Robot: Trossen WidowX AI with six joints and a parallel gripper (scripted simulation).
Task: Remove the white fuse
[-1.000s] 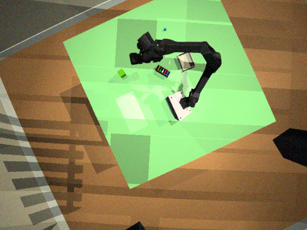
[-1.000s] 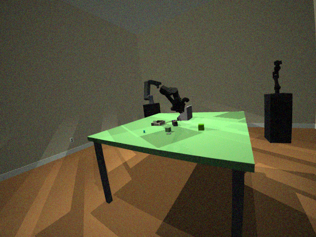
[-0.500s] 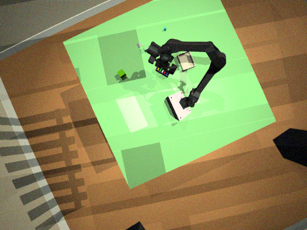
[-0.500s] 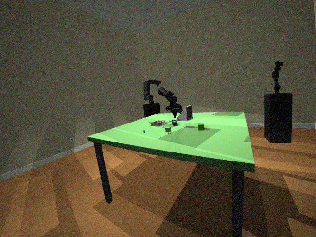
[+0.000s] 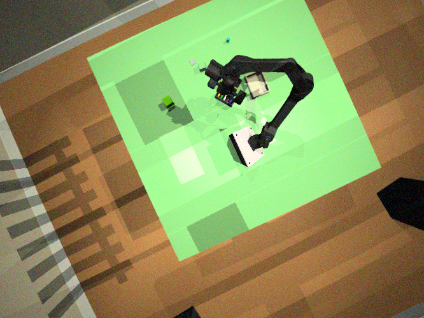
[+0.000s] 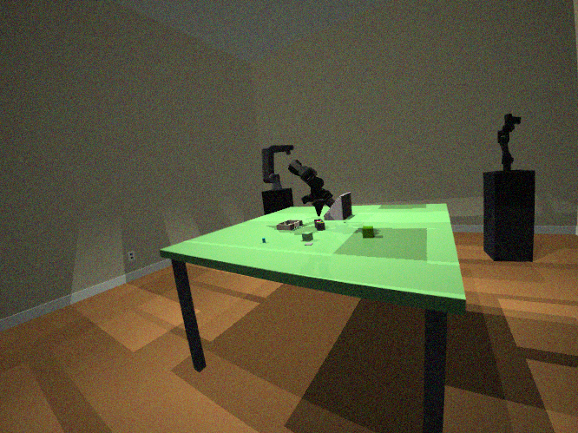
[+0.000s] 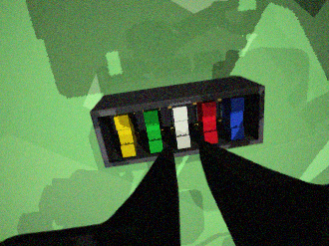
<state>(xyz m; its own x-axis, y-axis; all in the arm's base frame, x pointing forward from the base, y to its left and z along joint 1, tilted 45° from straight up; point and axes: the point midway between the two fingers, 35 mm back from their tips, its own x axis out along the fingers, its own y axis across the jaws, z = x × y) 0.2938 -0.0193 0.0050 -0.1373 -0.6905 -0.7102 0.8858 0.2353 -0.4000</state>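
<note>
Right now my gripper tip is 4 cm above the white fuse. The rest, counted from my gripper tip: green fuse 4 cm below, 1 cm to the left, 1 cm ahead; then red fuse 4 cm below, 2 cm behind, 1 cm to the right; then yellow fuse 4 cm below, 3 cm ahead, 2 cm to the left.
</note>
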